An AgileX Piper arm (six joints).
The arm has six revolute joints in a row. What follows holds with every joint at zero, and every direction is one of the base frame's.
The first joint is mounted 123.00 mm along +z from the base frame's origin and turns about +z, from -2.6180 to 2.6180 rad.
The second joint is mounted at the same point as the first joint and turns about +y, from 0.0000 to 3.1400 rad.
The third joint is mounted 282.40 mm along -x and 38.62 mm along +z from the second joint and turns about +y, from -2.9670 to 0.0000 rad.
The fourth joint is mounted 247.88 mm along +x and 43.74 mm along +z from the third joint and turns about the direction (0.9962, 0, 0.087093), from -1.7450 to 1.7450 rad.
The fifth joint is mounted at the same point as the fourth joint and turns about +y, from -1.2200 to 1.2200 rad.
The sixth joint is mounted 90.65 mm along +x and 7.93 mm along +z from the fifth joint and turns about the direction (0.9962, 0, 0.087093), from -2.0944 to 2.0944 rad.
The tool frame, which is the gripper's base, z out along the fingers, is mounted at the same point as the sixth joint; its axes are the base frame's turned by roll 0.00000, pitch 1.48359 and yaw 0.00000 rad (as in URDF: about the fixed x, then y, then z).
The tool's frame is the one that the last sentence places.
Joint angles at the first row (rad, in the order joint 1, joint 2, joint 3, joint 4, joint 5, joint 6):
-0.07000 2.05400 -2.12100 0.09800 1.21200 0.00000
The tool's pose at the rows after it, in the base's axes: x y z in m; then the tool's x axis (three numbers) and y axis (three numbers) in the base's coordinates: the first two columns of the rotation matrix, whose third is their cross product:
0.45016 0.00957 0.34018 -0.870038 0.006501 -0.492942 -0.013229 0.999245 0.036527
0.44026 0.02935 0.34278 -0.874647 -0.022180 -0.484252 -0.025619 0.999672 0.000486
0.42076 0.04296 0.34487 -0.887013 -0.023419 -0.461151 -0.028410 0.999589 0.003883
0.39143 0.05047 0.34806 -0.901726 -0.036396 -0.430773 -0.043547 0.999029 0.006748
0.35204 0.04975 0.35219 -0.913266 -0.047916 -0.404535 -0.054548 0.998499 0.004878
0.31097 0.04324 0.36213 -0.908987 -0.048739 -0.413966 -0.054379 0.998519 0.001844
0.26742 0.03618 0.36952 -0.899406 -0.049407 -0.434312 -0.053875 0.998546 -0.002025
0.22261 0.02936 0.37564 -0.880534 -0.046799 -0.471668 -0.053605 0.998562 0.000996
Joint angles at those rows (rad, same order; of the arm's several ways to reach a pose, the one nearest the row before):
0.01501 2.03602 -2.10704 0.03299 1.21302 0.00801
0.07101 1.99900 -2.05901 -0.02301 1.21301 0.04801
0.10900 1.92701 -1.95802 -0.03600 1.21101 0.08600
0.13600 1.82200 -1.81997 -0.03600 1.21198 0.09900
0.14902 1.68199 -1.65098 -0.03601 1.21199 0.10102
0.14901 1.53201 -1.51001 -0.04001 1.21100 0.10101
0.14899 1.37401 -1.37499 -0.04600 1.21198 0.10099
0.14898 1.20898 -1.25497 -0.04699 1.21499 0.10098

